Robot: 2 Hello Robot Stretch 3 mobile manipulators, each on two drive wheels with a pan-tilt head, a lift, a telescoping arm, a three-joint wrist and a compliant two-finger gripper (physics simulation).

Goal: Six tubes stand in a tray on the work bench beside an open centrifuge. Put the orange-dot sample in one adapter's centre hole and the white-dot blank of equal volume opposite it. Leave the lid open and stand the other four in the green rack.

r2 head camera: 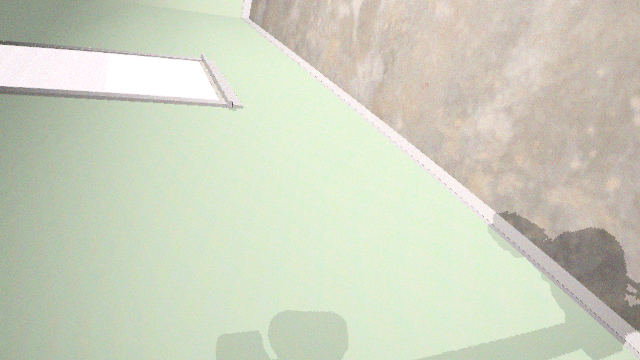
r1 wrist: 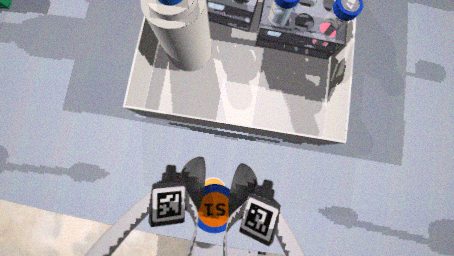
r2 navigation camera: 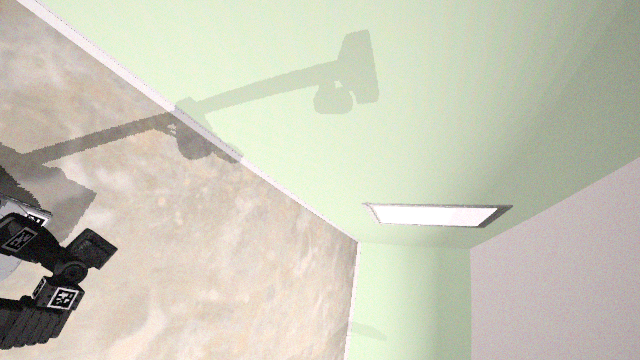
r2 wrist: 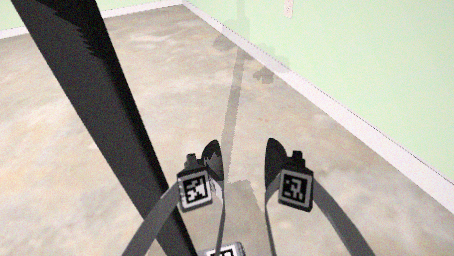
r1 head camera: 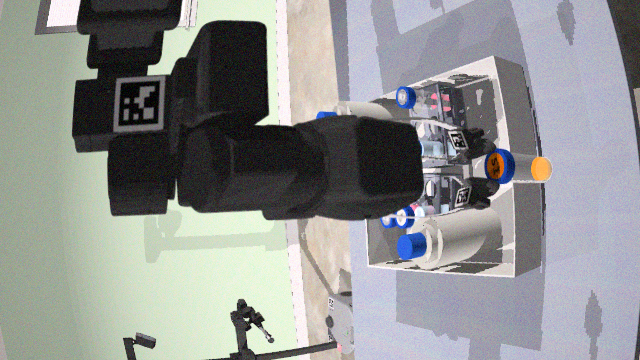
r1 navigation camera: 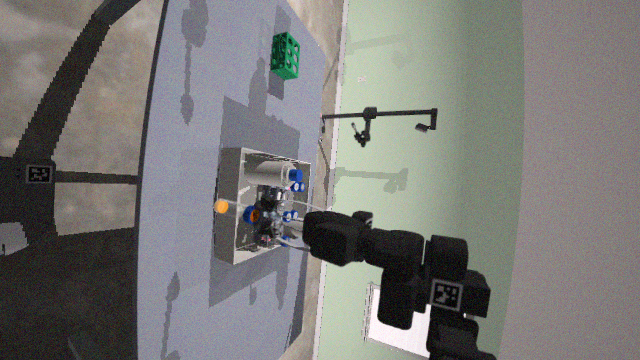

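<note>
My r1 gripper (r1 head camera: pixel 486 167) (r1 wrist: pixel 220 181) is shut on the orange-dot tube (r1 head camera: pixel 500 166) (r1 navigation camera: pixel 252 215) (r1 wrist: pixel 215 207), below its blue cap. In the r1 wrist view the tube is just outside the tray's near wall, above the bench. The light tray (r1 head camera: pixel 527 235) (r1 navigation camera: pixel 227 240) holds dark holders with other blue-capped tubes (r1 head camera: pixel 405 97) (r1 navigation camera: pixel 284 241) (r1 wrist: pixel 348 6); the arm hides some, and I cannot tell which is the blank. The green rack (r1 navigation camera: pixel 285 56) stands farther along the bench. The centrifuge does not show. My r2 gripper (r2 wrist: pixel 244 160) is open and empty above the floor.
A white bottle (r1 head camera: pixel 460 240) (r1 navigation camera: pixel 270 172) (r1 wrist: pixel 185 45) stands in the tray, and a second white bottle (r1 head camera: pixel 365 109) is partly hidden by r1's arm. The other robot's mast (r1 navigation camera: pixel 400 113) rises behind the bench. A dark post (r2 wrist: pixel 95 95) is left of r2's gripper.
</note>
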